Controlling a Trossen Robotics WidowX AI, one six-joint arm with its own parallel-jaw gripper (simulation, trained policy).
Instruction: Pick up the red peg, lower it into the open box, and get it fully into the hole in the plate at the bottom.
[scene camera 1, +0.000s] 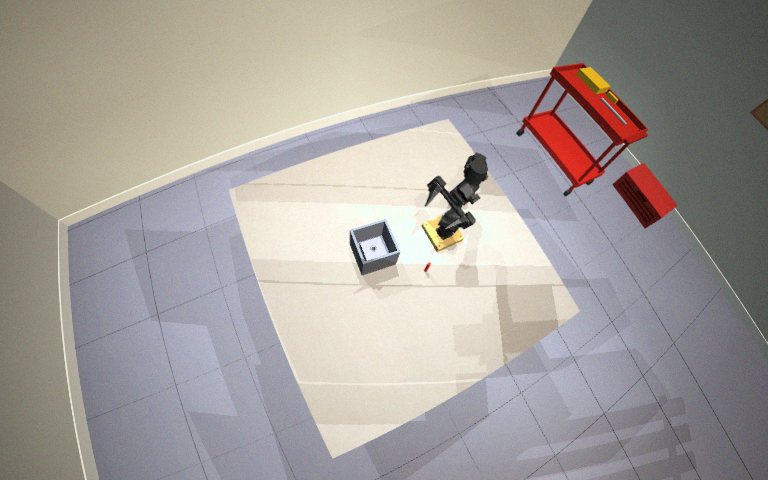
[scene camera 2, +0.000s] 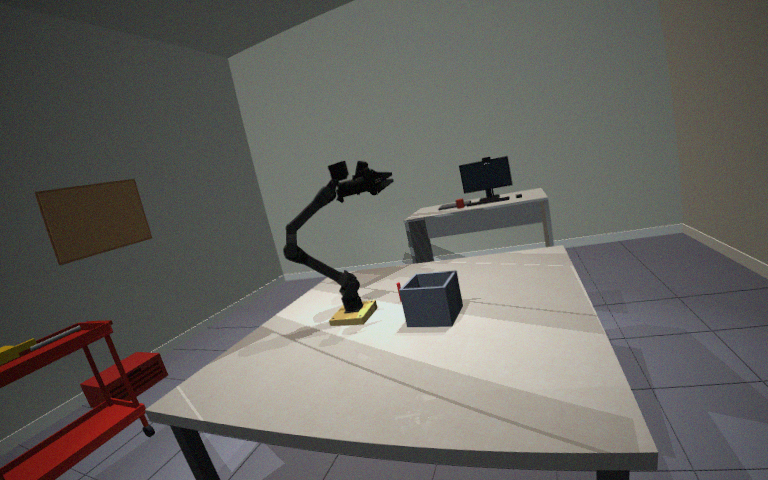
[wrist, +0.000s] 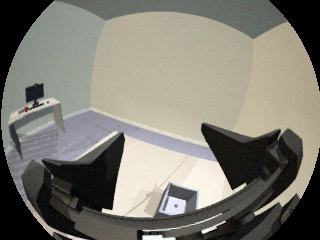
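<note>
The grey-blue box is visible to me in scene camera 2 (scene camera 2: 433, 299), in scene camera 1 (scene camera 1: 381, 228) and in the wrist view (wrist: 178, 191). I can see my gripper (scene camera 1: 435, 217) as well, and scene camera 2 (scene camera 2: 392, 176) shows it along with the wrist view (wrist: 163, 131).
</note>
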